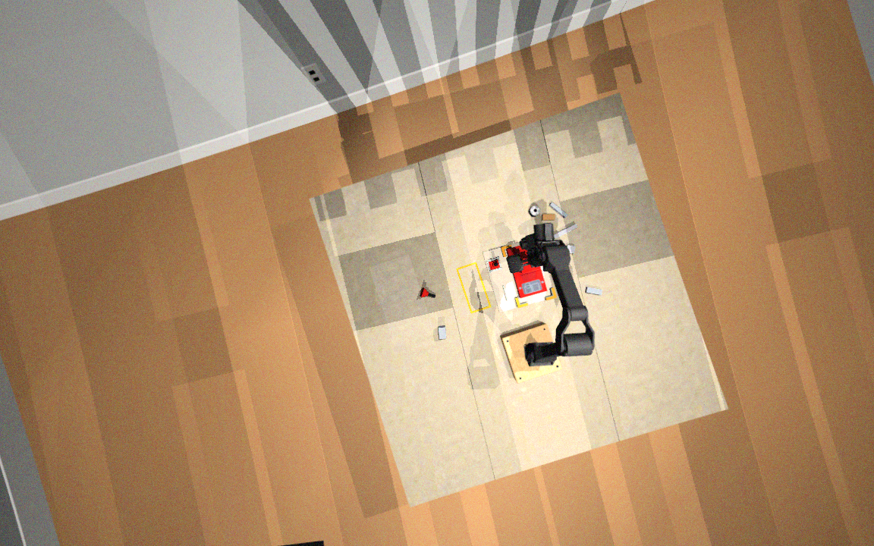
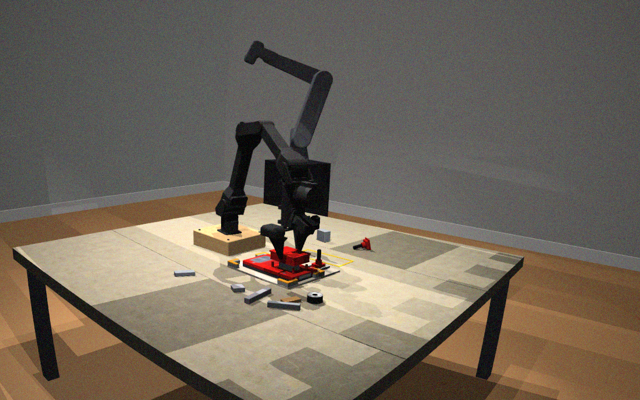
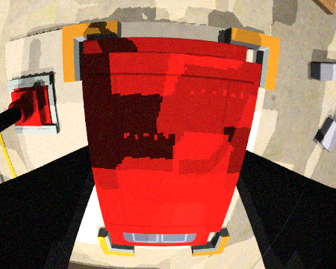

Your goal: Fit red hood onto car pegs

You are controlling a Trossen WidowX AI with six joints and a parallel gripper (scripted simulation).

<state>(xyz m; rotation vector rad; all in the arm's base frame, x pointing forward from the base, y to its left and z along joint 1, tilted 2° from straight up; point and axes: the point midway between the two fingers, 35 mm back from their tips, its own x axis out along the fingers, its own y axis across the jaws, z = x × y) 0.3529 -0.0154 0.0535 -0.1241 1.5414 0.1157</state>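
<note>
Now: the red hood 1 cm above my gripper tip. The rest, counted from my gripper tip: wheel (19 cm ahead, 6 cm to the right, 5 cm below); grey engine block (4 cm below); wooden chip (16 cm ahead, 12 cm to the right, 6 cm below).
</note>
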